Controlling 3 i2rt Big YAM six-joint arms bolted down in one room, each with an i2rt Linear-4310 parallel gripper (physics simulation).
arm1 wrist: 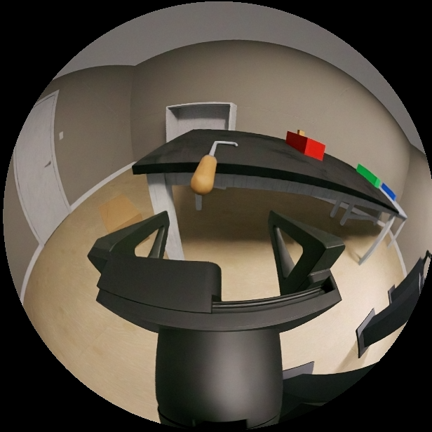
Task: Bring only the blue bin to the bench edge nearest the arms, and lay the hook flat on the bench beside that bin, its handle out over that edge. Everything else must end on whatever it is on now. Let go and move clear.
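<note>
The hook [204, 175] lies on the dark bench [250, 159] toward its left end, its bent metal rod on the top and its wooden handle out over the near edge. The blue bin [388, 192] is small in view at the far right end of the bench, beyond the green bin [369, 175]. The red bin [305, 145] stands farther left, near the back edge. My arm1 gripper [219, 214] is open, its fingers wide apart with nothing between them, in front of the bench and below the hook's handle in the view. The grippers of arm2 and arm3 do not show.
A small tan block [300, 133] shows above the red bin's rim. A grey open-fronted cabinet [233, 117] stands behind the bench. A cardboard-coloured box [120, 212] is on the floor at the left. Dark arm parts [395, 312] show at the lower right.
</note>
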